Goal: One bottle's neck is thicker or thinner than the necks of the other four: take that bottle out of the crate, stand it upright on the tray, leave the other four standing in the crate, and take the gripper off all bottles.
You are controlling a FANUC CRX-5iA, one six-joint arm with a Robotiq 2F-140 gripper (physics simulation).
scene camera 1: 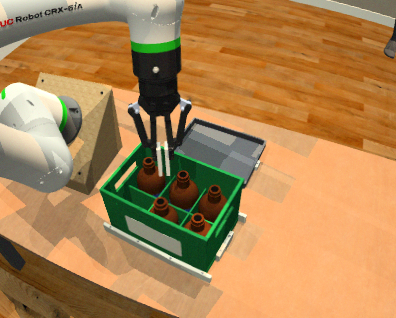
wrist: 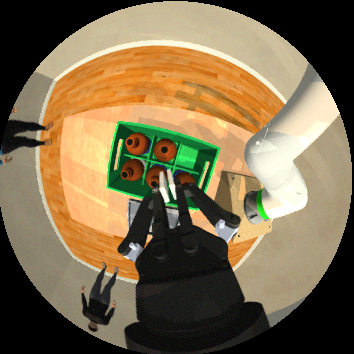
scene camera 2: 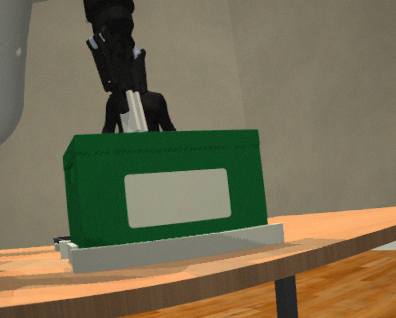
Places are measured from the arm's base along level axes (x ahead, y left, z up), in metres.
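Pixels of known places: gripper, fingertip midpoint: (scene camera 1: 164, 171) (wrist: 166, 175); arm's base, origin of the base link: (scene camera 1: 61, 121) (wrist: 254, 207).
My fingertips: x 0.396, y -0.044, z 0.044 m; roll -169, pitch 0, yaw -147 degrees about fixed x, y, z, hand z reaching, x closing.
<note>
Ahead of a thing's pixels: the offset from my fingertips to its middle. "*": to the spot under its first point.
The green crate {dx +0.023, dy -0.012, dz -0.106 m} (scene camera 1: 112, 206) (scene camera 2: 100, 200) (wrist: 114, 185) holds five upright brown bottles. In scene camera 1, the back row has a left bottle {dx -0.069, dy +0.032, dz -0.108 m} (scene camera 1: 150, 181), a middle bottle {dx +0.025, dy +0.036, dz -0.108 m} (scene camera 1: 183, 195) and a right bottle {dx +0.109, dy +0.033, dz -0.108 m} (scene camera 1: 213, 206); in front stand a middle bottle {dx +0.022, dy -0.056, dz -0.108 m} (scene camera 1: 164, 214) and a right bottle {dx +0.114, dy -0.054, dz -0.108 m} (scene camera 1: 198, 230). The front left compartment is empty. I cannot tell for sure which neck differs. My gripper (scene camera 1: 164, 172) (scene camera 2: 135, 125) (wrist: 166, 175) is shut and empty, its pads close together, low near the back row between the left and middle necks. The grey tray {* dx -0.017, dy +0.293, dz -0.188 m} (scene camera 1: 215, 147) lies behind the crate.
Pale rails {dx +0.025, dy -0.110, dz -0.178 m} (scene camera 1: 160, 252) (scene camera 2: 180, 247) stand along the crate's base. A wooden block (scene camera 1: 102, 155) (wrist: 231, 200) stands at the left in scene camera 1, near the arm's white links. In the wrist view, people (wrist: 97, 297) stand beyond the table.
</note>
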